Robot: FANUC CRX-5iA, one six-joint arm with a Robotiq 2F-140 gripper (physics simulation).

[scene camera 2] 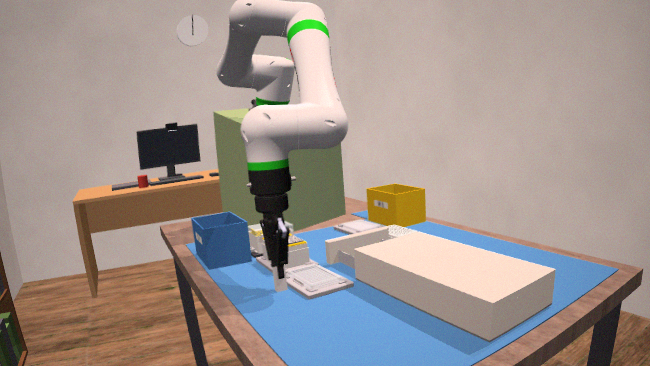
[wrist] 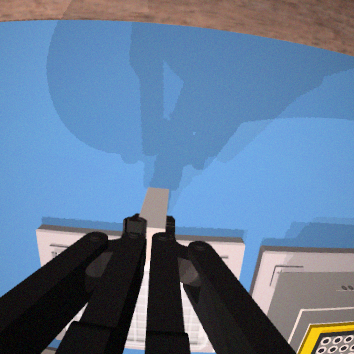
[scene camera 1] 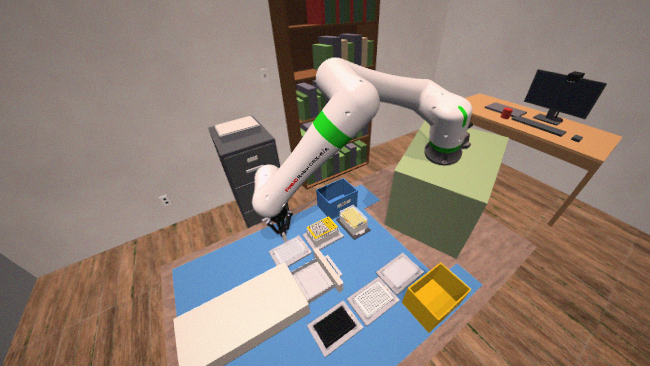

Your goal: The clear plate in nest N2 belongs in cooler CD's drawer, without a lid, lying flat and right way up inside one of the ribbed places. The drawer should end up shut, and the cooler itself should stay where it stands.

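Frame: origin at the arm's base, x ahead, y left, z up, level; centimetres.
Seen in the pictures: gripper, fingertip midpoint: (scene camera 2: pixel 281 290) (wrist: pixel 156 204) (scene camera 1: pixel 284 239); arm's base, origin of the base link: (scene camera 1: pixel 442 152).
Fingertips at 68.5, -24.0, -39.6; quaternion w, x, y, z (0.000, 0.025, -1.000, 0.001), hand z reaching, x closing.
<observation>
Pixels of each thing's top centre, then the offset from my fingertips to it, as dx, dy, dz. "spot": a spot on its surface instead.
- clear plate, middle of its top: (wrist: pixel 134 313) (scene camera 2: pixel 313 273) (scene camera 1: pixel 289 249) +0.6, +8.5, +2.7
- nest N2, surface spot: (wrist: pixel 62 239) spot: +6.9, +3.6, +1.3
- Cooler CD, surface spot: (scene camera 2: pixel 450 265) spot: +29.7, +26.6, +8.4
- yellow-topped tip rack, middle of its top: (scene camera 2: pixel 283 238) (scene camera 1: pixel 322 226) -17.1, +7.8, +7.7
- yellow-topped box, middle of its top: (scene camera 2: pixel 269 225) (scene camera 1: pixel 353 214) -33.8, +9.5, +7.8
- blue bin, middle of its top: (scene camera 2: pixel 217 219) (scene camera 1: pixel 336 190) -34.1, -6.8, +12.0
- black plate, middle of its top: (scene camera 1: pixel 334 325) -1.0, +46.4, +2.7
- white plate, middle of its top: (scene camera 2: pixel 395 230) (scene camera 1: pixel 373 297) -18.7, +45.4, +2.7
- pale plate, middle of its top: (scene camera 2: pixel 360 224) (scene camera 1: pixel 400 271) -35.5, +42.1, +2.0
- yellow bin, middle of its top: (scene camera 2: pixel 395 188) (scene camera 1: pixel 439 288) -37.0, +58.1, +12.0
The clear plate (scene camera 1: pixel 291 250) (scene camera 2: pixel 316 275) (wrist: pixel 195 325) lies flat in nest N2 (scene camera 2: pixel 345 285) (wrist: pixel 62 239), partly hidden by the fingers in the wrist view. My gripper (scene camera 1: pixel 284 235) (scene camera 2: pixel 280 284) (wrist: pixel 156 204) is shut with nothing between its fingers. It points down close beside the nest's long side facing the table edge, away from the cooler. Whether the tips touch the nest or the mat I cannot tell. Cooler CD (scene camera 1: pixel 240 320) (scene camera 2: pixel 450 265) is a long cream box. Its drawer (scene camera 1: pixel 326 266) (scene camera 2: pixel 345 242) stands open, and no plate shows on its pale floor.
A yellow-topped tip rack (scene camera 1: pixel 322 229) stands beside nest N2, with another yellow-topped box (scene camera 1: pixel 353 219) past it. A blue bin (scene camera 1: pixel 337 200) (scene camera 2: pixel 222 245) stands behind them. A black plate (scene camera 1: pixel 335 327), a white plate (scene camera 1: pixel 374 299), a pale plate (scene camera 1: pixel 400 271) and a yellow bin (scene camera 1: pixel 435 300) (scene camera 2: pixel 395 207) stand across the mat.
</observation>
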